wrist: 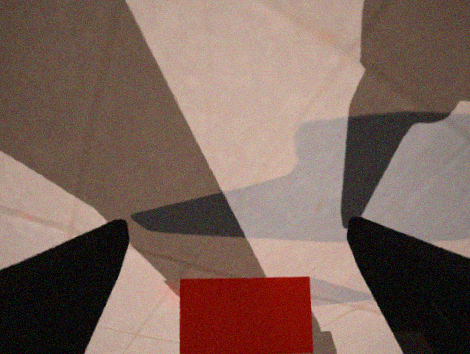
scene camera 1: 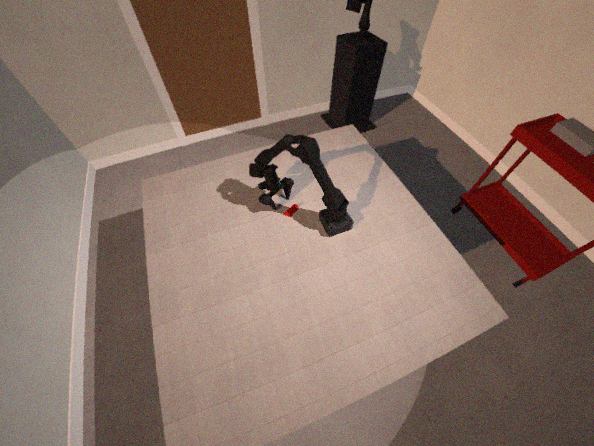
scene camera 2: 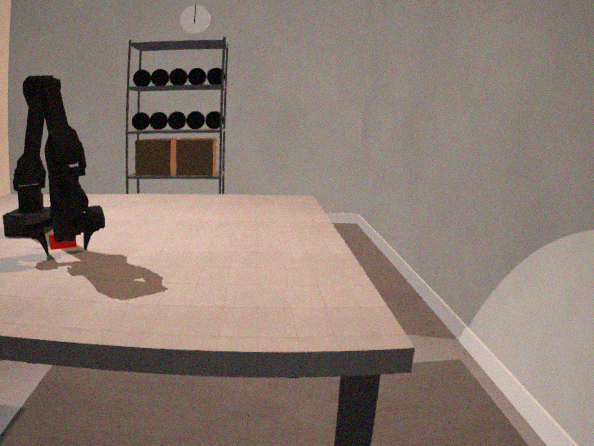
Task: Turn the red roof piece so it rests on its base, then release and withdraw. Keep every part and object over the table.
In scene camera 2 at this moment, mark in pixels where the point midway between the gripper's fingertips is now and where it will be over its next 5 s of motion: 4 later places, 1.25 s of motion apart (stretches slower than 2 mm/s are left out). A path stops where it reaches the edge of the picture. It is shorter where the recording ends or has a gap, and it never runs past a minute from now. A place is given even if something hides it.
My gripper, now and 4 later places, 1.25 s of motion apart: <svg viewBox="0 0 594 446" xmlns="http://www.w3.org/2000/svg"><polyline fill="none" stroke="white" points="66,251 64,243 62,243 68,230 91,234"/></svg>
